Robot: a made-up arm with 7 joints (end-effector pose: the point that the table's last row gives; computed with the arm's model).
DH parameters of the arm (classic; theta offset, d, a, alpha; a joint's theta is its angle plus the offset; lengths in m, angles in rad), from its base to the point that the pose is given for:
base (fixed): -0.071 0 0 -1.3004
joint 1: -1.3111 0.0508 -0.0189 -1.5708
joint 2: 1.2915 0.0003 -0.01 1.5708
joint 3: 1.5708 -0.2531 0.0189 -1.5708
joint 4: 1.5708 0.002 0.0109 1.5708
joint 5: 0 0.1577 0.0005 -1.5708
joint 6: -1.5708 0 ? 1.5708
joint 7: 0 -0.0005 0 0
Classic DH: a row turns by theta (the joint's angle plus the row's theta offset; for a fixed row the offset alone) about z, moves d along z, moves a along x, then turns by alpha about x.
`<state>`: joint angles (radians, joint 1 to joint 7).
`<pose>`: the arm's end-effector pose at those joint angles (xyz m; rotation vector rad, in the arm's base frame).
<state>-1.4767 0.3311 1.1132 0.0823 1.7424 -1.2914 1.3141</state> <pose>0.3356 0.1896 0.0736 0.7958 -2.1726 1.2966</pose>
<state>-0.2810 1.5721 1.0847 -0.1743 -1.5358 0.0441 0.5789</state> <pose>0.1242 0.2747 0.2050 -0.2261 -1.0492 0.3238</pose>
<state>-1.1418 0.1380 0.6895 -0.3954 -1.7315 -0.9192 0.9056</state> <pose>0.2779 0.1778 0.0012 -2.6772 -0.8680 0.2557</pose>
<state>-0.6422 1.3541 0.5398 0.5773 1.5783 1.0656 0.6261</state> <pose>0.1659 0.4124 0.0940 -1.8413 -0.2947 -2.2281</pose>
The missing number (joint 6, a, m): 0.0507
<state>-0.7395 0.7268 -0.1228 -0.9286 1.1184 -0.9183 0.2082</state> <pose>0.1702 0.0585 -0.0362 1.5307 -2.3860 -0.3811</pose>
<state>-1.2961 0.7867 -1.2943 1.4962 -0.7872 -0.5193 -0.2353</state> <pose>0.4025 0.2653 -0.1180 0.9122 0.1655 -0.1492</pose>
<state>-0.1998 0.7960 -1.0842 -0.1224 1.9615 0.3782 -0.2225</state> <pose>0.1100 0.0871 -0.3001 2.4980 -0.5605 -0.8159</pose>
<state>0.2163 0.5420 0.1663 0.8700 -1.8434 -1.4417 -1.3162</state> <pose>-0.0648 0.3268 -0.3077 0.3568 -0.3976 0.3793</pose>
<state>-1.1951 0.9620 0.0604 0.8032 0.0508 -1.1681 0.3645</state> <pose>0.3473 0.2656 0.0459 0.6641 -1.4788 0.2982</pose>
